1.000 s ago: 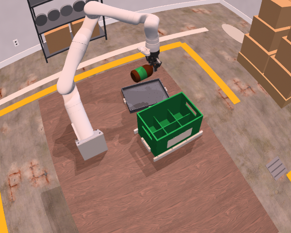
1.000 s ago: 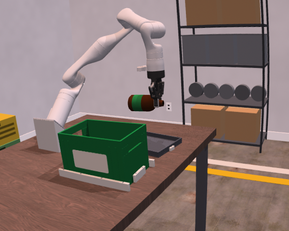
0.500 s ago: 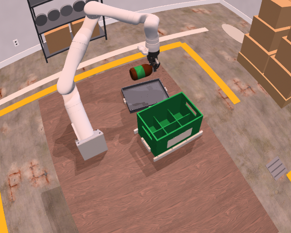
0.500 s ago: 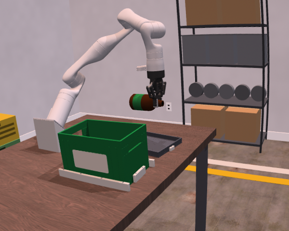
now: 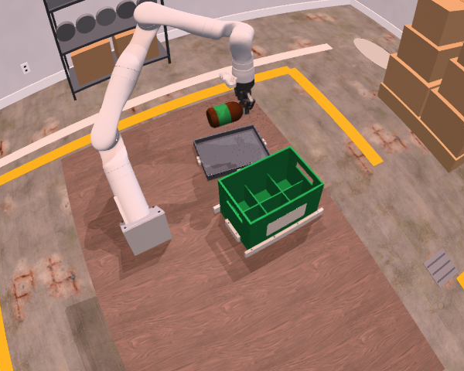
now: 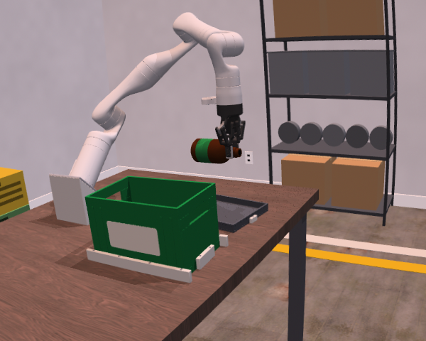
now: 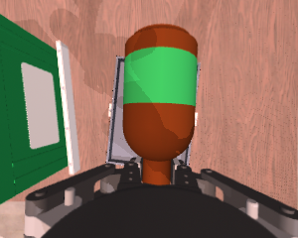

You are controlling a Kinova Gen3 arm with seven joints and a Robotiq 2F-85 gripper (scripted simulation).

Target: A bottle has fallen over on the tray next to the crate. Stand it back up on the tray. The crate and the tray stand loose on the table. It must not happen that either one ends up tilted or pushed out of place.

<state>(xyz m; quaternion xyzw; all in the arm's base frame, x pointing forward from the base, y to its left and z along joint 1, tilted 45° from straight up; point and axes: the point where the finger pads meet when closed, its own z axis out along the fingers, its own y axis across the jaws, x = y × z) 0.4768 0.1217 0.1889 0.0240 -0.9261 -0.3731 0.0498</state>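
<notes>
Right now my hand is 50 mm past the bottle. Round my hand: green crate 320 mm to the right, 120 mm below, 50 mm behind; then dark grey tray 190 mm below, 60 mm behind, 10 mm to the right.
</notes>
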